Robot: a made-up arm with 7 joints.
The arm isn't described. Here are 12 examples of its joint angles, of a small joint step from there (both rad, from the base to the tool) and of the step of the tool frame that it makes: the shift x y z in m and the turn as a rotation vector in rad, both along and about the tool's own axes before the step.
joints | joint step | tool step
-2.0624 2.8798 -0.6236 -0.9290 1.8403 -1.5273 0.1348 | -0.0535 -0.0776 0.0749 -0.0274 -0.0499 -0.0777 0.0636 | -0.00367 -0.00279 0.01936 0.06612 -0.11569 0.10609
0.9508 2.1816 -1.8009 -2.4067 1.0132 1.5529 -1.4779 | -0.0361 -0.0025 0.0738 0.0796 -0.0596 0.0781 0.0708 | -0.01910 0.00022 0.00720 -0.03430 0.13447 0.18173
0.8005 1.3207 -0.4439 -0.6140 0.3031 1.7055 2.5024 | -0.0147 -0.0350 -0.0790 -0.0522 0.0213 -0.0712 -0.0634 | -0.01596 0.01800 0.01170 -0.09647 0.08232 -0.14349
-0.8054 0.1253 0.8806 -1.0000 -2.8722 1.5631 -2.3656 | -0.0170 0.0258 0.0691 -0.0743 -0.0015 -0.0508 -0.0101 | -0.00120 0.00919 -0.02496 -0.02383 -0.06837 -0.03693
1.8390 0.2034 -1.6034 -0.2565 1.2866 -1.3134 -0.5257 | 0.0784 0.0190 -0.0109 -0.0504 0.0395 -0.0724 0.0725 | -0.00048 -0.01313 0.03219 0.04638 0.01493 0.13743
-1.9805 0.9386 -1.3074 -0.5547 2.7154 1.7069 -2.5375 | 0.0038 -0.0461 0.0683 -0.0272 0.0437 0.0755 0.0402 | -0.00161 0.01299 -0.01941 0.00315 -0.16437 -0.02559
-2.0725 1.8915 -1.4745 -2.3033 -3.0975 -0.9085 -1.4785 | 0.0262 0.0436 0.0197 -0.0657 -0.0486 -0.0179 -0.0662 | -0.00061 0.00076 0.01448 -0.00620 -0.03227 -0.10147
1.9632 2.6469 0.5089 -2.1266 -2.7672 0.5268 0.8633 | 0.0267 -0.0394 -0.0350 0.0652 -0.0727 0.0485 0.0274 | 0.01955 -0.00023 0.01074 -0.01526 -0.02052 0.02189
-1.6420 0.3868 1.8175 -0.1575 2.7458 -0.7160 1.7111 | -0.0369 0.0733 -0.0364 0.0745 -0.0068 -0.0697 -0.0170 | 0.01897 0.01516 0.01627 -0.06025 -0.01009 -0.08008
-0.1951 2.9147 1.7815 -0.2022 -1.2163 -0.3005 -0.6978 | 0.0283 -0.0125 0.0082 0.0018 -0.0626 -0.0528 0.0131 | 0.01156 -0.00433 -0.00084 0.00835 -0.08019 -0.04117
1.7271 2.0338 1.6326 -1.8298 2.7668 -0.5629 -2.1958 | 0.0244 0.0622 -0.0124 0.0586 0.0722 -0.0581 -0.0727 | -0.00096 -0.01427 -0.01359 -0.01127 0.08552 -0.01748
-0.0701 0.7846 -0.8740 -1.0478 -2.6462 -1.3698 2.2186 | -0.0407 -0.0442 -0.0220 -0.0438 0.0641 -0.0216 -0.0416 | 0.02171 0.00668 0.01986 0.01077 -0.09413 -0.08419
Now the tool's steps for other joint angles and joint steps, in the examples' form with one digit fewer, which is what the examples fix.
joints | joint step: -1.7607 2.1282 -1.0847 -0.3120 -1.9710 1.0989 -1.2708 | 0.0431 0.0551 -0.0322 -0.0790 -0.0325 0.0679 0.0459
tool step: 0.0078 -0.0078 -0.0051 -0.0464 0.1371 0.0237
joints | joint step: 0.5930 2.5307 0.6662 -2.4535 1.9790 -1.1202 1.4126 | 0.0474 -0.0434 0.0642 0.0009 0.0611 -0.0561 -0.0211
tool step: 0.0017 0.0008 0.0047 -0.0973 -0.0785 0.0232
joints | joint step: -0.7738 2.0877 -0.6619 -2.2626 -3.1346 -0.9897 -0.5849 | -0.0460 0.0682 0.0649 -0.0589 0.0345 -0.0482 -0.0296
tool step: 0.0178 -0.0204 0.0157 -0.0543 -0.0804 -0.0275
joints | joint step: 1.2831 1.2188 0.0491 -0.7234 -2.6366 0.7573 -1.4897 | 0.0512 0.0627 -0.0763 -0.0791 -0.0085 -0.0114 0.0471
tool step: 0.0083 -0.0083 -0.0014 0.0000 0.1329 -0.0159
